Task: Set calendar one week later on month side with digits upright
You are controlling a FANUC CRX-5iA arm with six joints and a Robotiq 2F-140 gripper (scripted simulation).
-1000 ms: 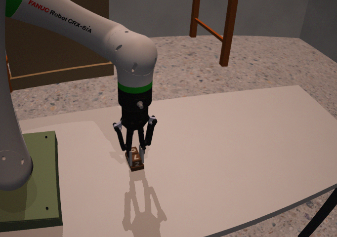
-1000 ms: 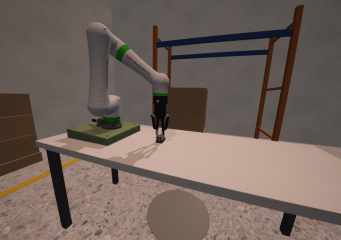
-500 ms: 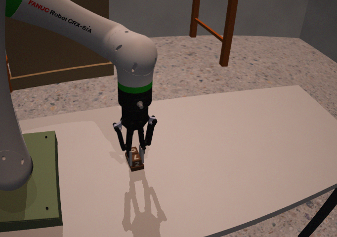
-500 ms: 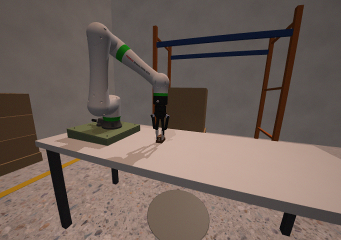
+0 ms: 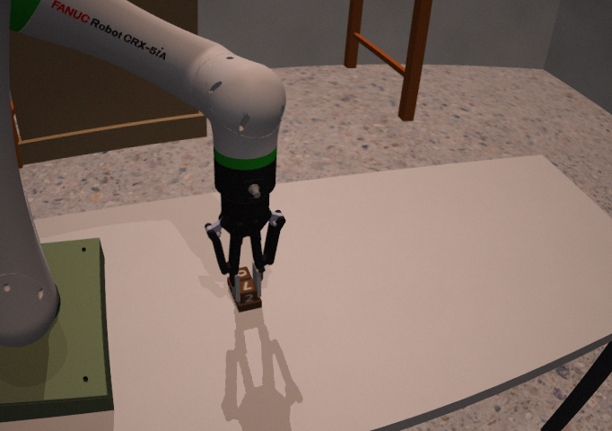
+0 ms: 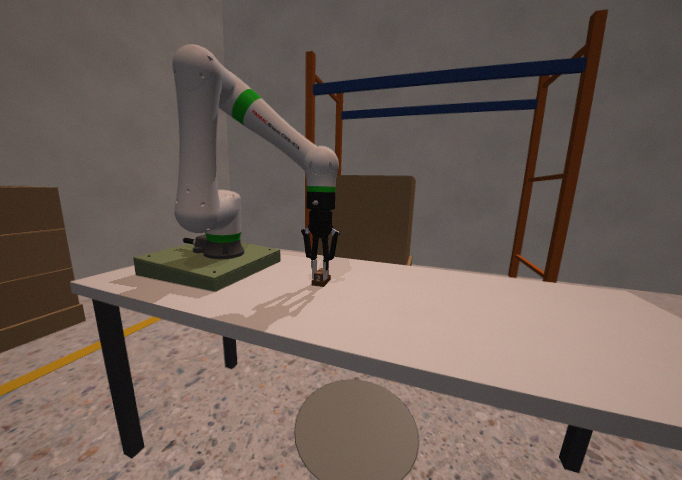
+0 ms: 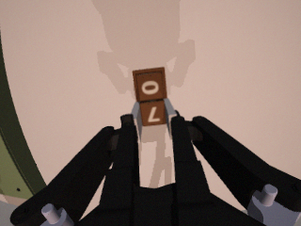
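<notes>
Now: the brown tray 40 mm below my hand and 20 mm to the left of it.
</notes>
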